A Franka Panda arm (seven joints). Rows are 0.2 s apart.
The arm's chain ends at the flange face. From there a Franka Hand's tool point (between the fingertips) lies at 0.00 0.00 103.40 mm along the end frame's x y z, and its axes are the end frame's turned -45 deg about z.
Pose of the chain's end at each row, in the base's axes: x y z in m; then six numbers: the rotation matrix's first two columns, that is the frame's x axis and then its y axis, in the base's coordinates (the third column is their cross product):
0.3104 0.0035 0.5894 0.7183 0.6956 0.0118 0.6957 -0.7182 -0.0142
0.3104 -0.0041 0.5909 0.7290 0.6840 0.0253 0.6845 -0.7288 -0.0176
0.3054 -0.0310 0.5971 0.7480 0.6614 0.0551 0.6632 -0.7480 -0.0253
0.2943 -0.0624 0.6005 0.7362 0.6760 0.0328 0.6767 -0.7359 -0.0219
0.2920 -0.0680 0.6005 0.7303 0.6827 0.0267 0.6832 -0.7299 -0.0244
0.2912 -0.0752 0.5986 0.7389 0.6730 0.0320 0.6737 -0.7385 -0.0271
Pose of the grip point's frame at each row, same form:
0.3103 0.0054 0.4860 0.0160 0.9997 0.0184 0.9998 -0.0160 -0.0017
0.3111 -0.0010 0.4876 0.0315 0.9990 0.0303 0.9995 -0.0317 0.0054
0.3079 -0.0253 0.4939 0.0600 0.9966 0.0569 0.9979 -0.0612 0.0211
0.2953 -0.0584 0.4972 0.0421 0.9984 0.0387 0.9991 -0.0424 0.0077
0.2923 -0.0643 0.4972 0.0333 0.9989 0.0361 0.9995 -0.0334 0.0016
0.2918 -0.0709 0.4953 0.0461 0.9981 0.0418 0.9989 -0.0463 0.0035

